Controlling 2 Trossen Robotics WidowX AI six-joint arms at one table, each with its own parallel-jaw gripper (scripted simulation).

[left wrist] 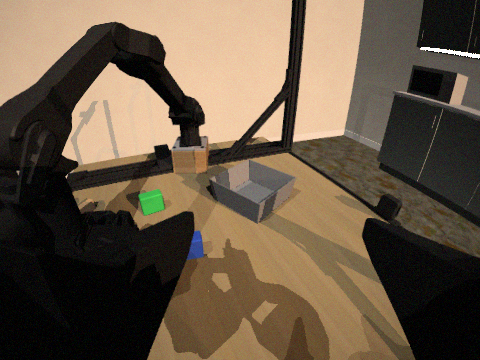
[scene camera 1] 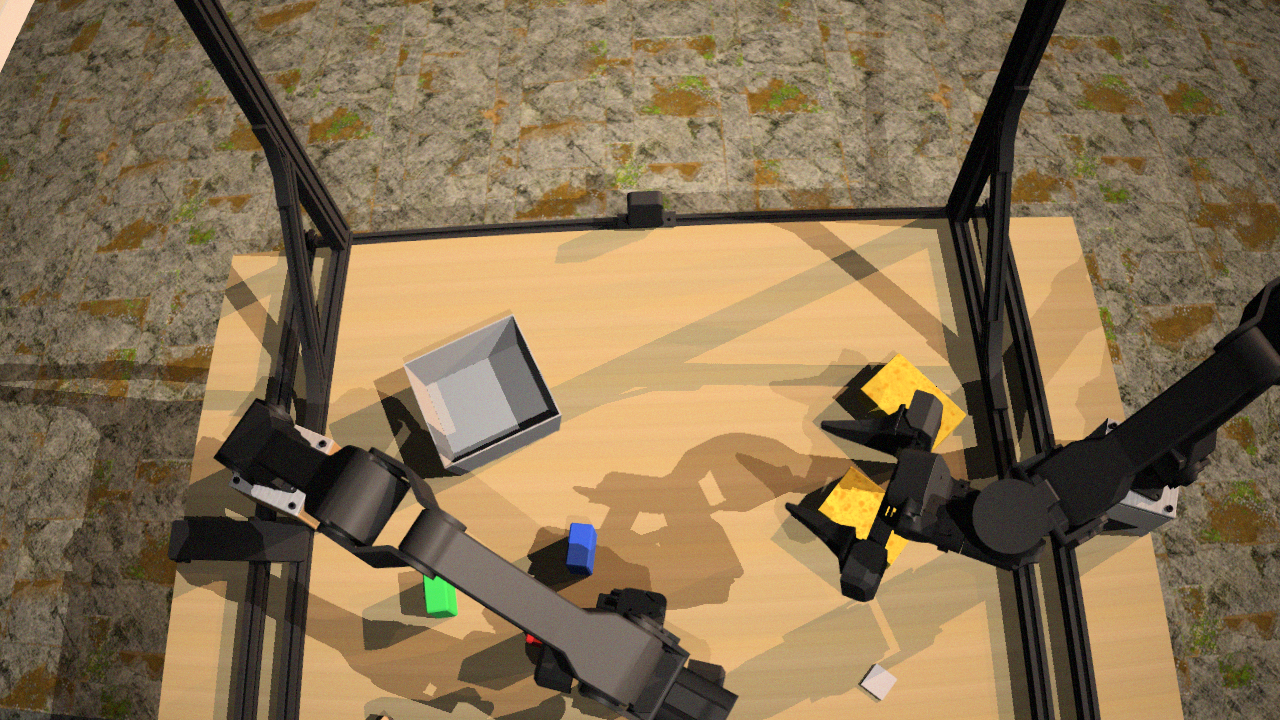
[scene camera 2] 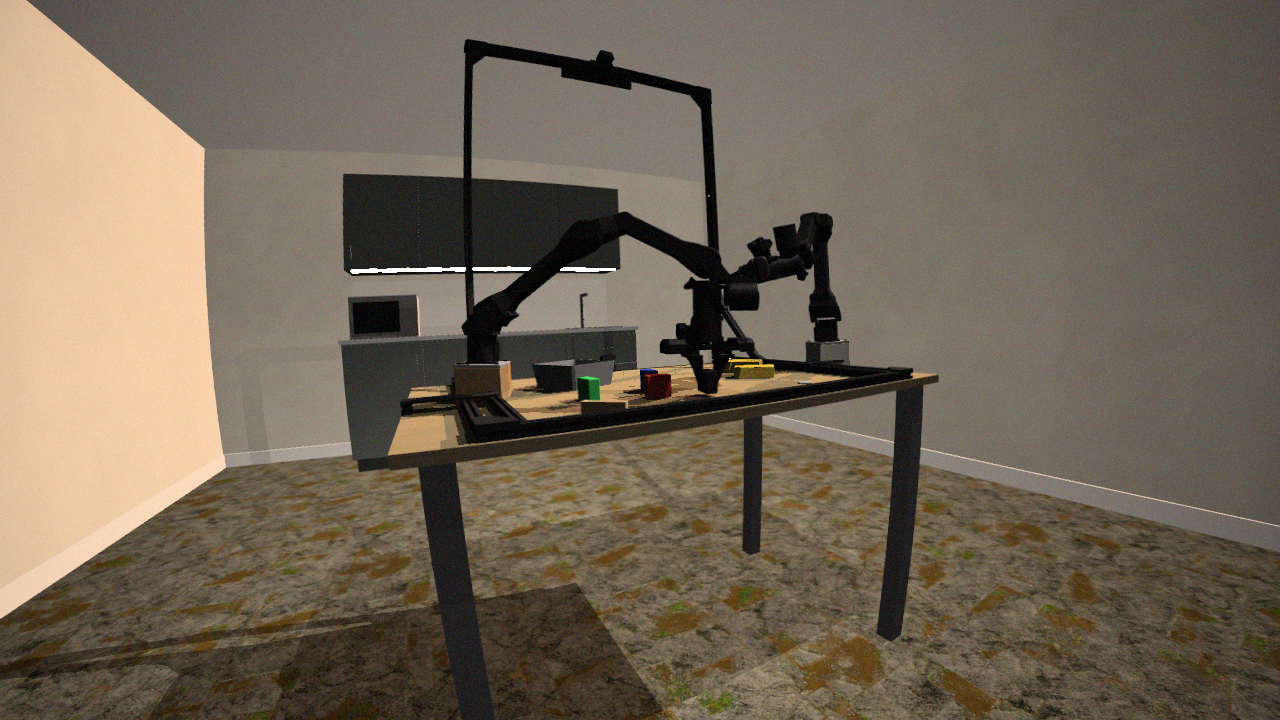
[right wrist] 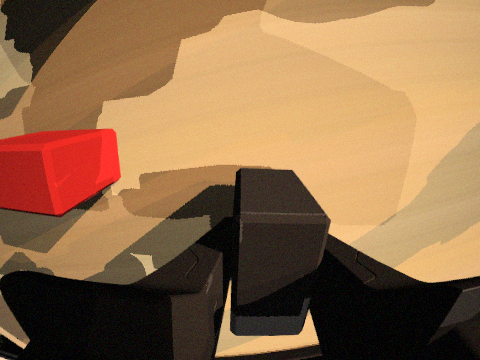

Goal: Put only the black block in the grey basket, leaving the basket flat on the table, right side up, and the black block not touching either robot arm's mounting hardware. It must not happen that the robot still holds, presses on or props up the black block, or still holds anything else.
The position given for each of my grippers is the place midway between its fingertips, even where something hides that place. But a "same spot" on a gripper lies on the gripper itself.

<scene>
my left gripper: left wrist 281, 225; scene camera 1; scene camera 2; not seen in the right wrist view (out of frame)
grey basket: left wrist 233, 188; scene camera 1; scene camera 2; not seen in the right wrist view (out of frame)
same spot on my left gripper: [scene camera 1: 884, 434] = [scene camera 2: 739, 269]
same spot on grey basket: [scene camera 2: 562, 375] = [scene camera 1: 443, 447]
</scene>
